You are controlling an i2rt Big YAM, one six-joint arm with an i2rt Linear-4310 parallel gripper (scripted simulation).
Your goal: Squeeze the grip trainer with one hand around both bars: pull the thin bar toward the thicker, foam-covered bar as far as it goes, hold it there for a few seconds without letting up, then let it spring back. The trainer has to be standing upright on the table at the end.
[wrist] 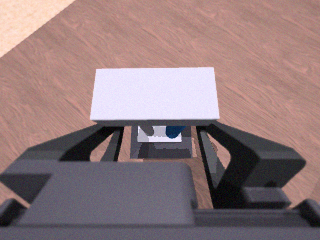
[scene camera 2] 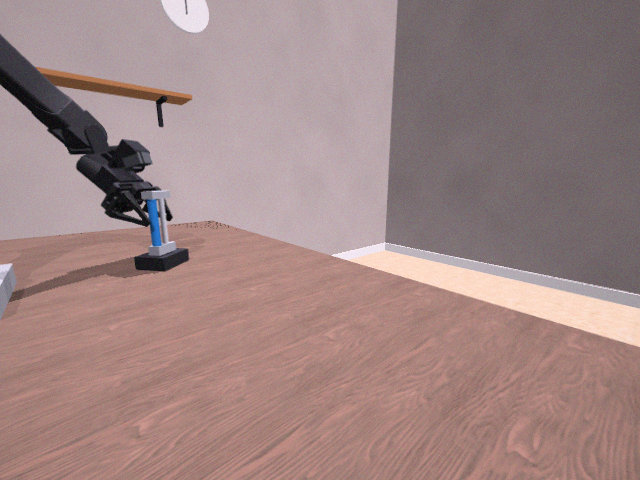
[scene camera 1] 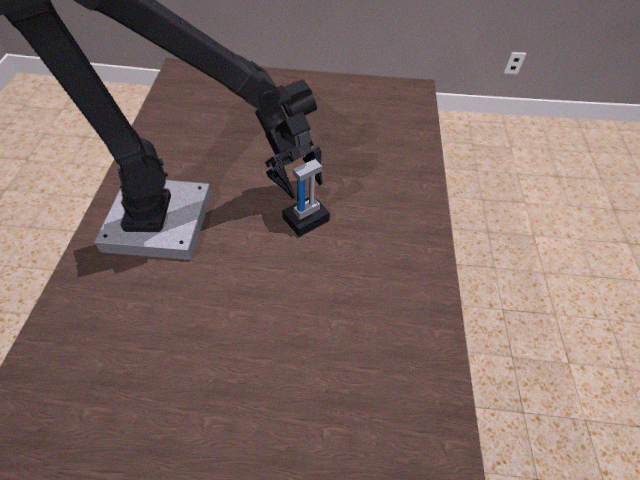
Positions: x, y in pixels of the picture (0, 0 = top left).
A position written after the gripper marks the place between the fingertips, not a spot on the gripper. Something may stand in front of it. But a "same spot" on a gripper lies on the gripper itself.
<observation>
The gripper shows in the wrist view, in scene camera 2 and in scene camera 1 [307, 191]. A grip trainer shows in the wrist view, in scene camera 2 [162, 256] and in scene camera 1. The same spot on the gripper: [wrist: 67, 188] is [scene camera 2: 148, 185]. One and the same spot on the grip trainer: [wrist: 171, 100] is [scene camera 1: 303, 167].
</observation>
